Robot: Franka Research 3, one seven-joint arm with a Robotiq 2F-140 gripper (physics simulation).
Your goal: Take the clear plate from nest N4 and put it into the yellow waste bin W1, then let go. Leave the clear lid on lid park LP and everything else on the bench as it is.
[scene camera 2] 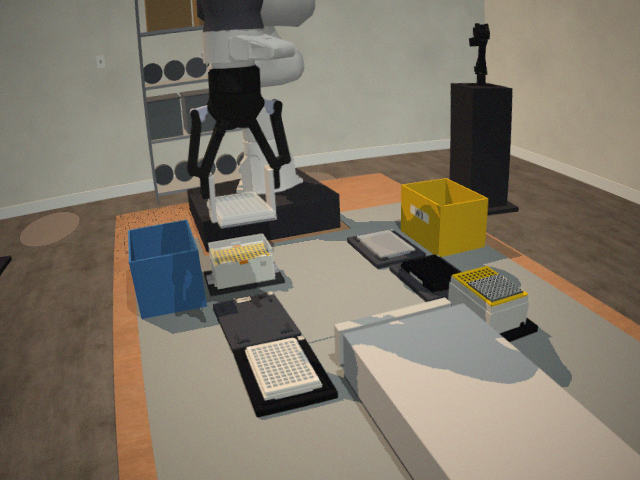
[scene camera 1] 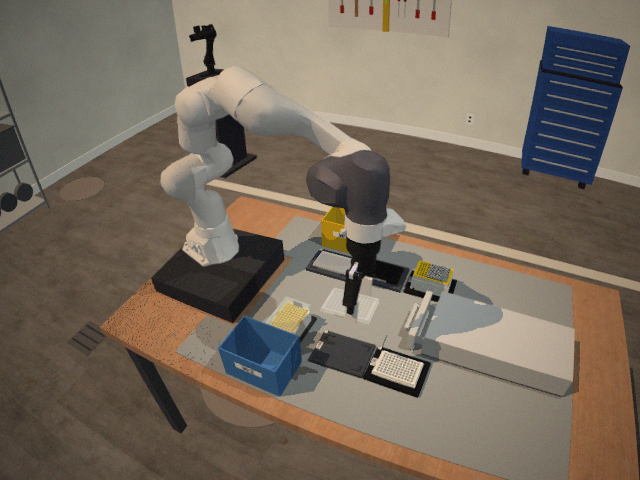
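The clear plate [scene camera 1: 364, 307] [scene camera 2: 240, 208] is held level in the air, gripped at two opposite sides. My gripper [scene camera 1: 354, 301] [scene camera 2: 241, 198] is shut on it, high above the bench. The nest [scene camera 1: 345, 353] [scene camera 2: 256, 320] that is dark and bare sits beside the nest with a white plate. The yellow waste bin W1 [scene camera 1: 330, 230] [scene camera 2: 463, 225] stands at the back of the bench, partly hidden by the arm in scene camera 1; the plate is well apart from it. The clear lid [scene camera 1: 330, 262] [scene camera 2: 386, 244] lies on a dark park [scene camera 1: 311, 268] [scene camera 2: 381, 264] near the bin.
A blue bin [scene camera 1: 260, 356] [scene camera 2: 168, 273] and a yellow tip box [scene camera 1: 289, 316] [scene camera 2: 240, 263] stand on one side. A white well plate [scene camera 1: 398, 368] [scene camera 2: 283, 367], a black plate [scene camera 2: 431, 272], another tip rack [scene camera 1: 433, 277] [scene camera 2: 490, 298] and a large grey device [scene camera 1: 506, 341] [scene camera 2: 465, 392] also stand on the bench.
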